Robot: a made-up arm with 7 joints.
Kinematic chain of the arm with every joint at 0, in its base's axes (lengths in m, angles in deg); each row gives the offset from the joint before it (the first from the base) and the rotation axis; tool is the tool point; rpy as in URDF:
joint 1: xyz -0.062 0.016 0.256 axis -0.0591 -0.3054 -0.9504
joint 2: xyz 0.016 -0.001 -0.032 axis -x
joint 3: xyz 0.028 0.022 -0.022 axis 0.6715 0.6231 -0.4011
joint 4: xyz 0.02 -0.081 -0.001 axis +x
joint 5: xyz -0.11 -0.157 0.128 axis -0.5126 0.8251 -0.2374
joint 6: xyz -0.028 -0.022 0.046 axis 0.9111 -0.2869 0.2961
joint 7: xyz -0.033 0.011 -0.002 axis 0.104 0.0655 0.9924
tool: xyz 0.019 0.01 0.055 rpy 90 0 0
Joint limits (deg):
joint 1: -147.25..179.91
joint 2: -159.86..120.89
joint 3: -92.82..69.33
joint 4: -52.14..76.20
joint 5: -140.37..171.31
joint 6: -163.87..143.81
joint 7: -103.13..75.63
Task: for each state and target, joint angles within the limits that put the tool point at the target. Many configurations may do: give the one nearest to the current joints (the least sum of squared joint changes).
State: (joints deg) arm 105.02 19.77 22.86 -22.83 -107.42 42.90 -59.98
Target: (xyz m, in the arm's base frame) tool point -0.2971 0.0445 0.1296
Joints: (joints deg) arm 94.41 -3.62 30.76 -18.19 -132.32 48.95 -62.44
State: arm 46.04 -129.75 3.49 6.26 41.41 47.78 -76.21
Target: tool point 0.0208 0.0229 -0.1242
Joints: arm 55.29 -116.36 -7.00 26.27 26.14 53.88 -79.89
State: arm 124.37 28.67 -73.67 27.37 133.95 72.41 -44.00
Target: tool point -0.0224 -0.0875 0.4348
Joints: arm 164.39 72.96 -82.18 19.02 147.90 44.88 -35.50
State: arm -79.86 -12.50 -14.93 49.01 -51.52 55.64 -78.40
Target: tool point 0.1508 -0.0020 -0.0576
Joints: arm -103.62 -16.70 -31.08 57.65 -48.91 56.29 -78.28
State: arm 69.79 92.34 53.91 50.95 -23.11 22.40 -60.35
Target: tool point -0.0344 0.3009 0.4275
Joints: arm 87.12 114.88 45.20 27.84 -16.54 17.90 -59.31
